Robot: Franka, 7 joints.
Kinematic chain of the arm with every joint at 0, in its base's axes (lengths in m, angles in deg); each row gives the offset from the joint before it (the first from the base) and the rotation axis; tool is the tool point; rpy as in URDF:
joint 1: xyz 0 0 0.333 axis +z
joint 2: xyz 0 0 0 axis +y
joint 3: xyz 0 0 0.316 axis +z
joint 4: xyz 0.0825 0 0 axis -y
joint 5: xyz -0.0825 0 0.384 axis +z
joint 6: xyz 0 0 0 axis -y
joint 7: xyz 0.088 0 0 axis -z
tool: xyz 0 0 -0.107 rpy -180 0 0
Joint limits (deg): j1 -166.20..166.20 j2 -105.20..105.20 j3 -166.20..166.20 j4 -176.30..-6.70 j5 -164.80..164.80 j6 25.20..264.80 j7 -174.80..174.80
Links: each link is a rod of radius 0.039 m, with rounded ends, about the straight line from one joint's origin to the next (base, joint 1, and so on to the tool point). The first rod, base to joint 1, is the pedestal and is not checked.
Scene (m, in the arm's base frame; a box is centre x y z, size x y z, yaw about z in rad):
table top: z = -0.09
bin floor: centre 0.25 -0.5 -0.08 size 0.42 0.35 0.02 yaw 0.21
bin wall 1: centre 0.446 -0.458 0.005 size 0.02 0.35 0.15 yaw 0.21
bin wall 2: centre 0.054 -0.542 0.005 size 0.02 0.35 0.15 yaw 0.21
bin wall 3: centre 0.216 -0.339 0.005 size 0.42 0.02 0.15 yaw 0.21
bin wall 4: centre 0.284 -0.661 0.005 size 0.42 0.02 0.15 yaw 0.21
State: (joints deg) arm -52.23 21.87 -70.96 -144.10 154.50 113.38 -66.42
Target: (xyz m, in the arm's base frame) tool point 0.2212 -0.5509 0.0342
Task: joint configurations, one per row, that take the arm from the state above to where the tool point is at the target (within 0.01 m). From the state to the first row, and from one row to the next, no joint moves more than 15 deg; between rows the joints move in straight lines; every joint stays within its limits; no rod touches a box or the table.
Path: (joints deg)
1: -45.35 24.53 -60.93 -137.55 153.92 111.59 -66.42
2: -38.47 27.19 -50.89 -130.99 153.34 109.81 -66.42
3: -31.59 29.84 -40.86 -124.44 152.76 108.02 -66.42
4: -33.77 44.26 -37.64 -117.60 153.25 109.00 -66.42
5: -35.94 58.68 -34.43 -110.76 153.74 109.97 -66.42

